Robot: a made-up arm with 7 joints. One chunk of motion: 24 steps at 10 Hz.
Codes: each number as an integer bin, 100 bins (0 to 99) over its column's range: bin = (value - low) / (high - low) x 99, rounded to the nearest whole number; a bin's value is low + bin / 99 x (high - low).
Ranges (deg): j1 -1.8..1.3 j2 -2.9..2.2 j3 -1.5..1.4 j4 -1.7..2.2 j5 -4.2..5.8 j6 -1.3..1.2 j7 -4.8..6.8
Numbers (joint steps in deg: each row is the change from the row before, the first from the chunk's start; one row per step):
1: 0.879 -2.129 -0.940 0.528 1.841 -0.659 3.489
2: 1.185 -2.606 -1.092 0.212 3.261 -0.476 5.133
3: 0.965 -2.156 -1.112 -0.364 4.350 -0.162 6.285
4: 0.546 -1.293 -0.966 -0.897 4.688 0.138 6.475
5: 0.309 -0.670 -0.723 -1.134 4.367 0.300 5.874
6: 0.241 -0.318 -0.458 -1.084 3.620 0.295 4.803
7: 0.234 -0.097 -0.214 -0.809 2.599 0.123 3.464
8: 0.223 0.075 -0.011 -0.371 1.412 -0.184 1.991
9: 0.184 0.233 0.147 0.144 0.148 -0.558 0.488
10: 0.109 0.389 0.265 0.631 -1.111 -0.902 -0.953
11: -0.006 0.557 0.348 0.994 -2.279 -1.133 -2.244
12: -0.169 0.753 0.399 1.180 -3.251 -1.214 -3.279
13: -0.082 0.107 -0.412 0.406 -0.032 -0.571 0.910
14: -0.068 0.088 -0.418 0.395 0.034 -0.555 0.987
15: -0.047 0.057 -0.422 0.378 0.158 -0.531 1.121
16: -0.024 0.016 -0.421 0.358 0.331 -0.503 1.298
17: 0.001 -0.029 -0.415 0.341 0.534 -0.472 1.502
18: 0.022 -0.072 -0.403 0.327 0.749 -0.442 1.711
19: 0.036 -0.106 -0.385 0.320 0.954 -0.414 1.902
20: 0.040 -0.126 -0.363 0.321 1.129 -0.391 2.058
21: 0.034 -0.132 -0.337 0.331 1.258 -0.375 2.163
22: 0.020 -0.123 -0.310 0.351 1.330 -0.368 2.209
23: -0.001 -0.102 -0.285 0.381 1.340 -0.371 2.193
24: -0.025 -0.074 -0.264 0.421 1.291 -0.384 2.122
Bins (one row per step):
1: 86 15 19 57 60 25 71
2: 95 6 14 49 74 33 85
3: 88 14 13 34 85 45 95
4: 75 31 18 20 88 57 96
5: 67 43 27 14 85 63 91
6: 65 50 36 16 77 63 82
7: 65 54 44 23 67 56 71
8: 65 58 51 34 56 44 58
9: 63 61 56 47 43 29 45
10: 61 64 60 59 31 16 33
11: 57 67 63 68 19 7 22
12: 52 71 65 73 9 3 13
13: 55 58 37 53 41 29 49
14: 55 58 37 53 42 30 49
15: 56 57 37 53 43 30 51
16: 57 57 37 52 45 32 52
17: 58 56 37 52 47 33 54
18: 58 55 37 51 49 34 56
19: 59 54 38 51 51 35 57
20: 59 54 39 51 53 36 59
21: 59 54 40 52 54 37 59
22: 58 54 41 52 55 37 60
23: 57 54 41 53 55 37 60
24: 57 55 42 54 54 36 59

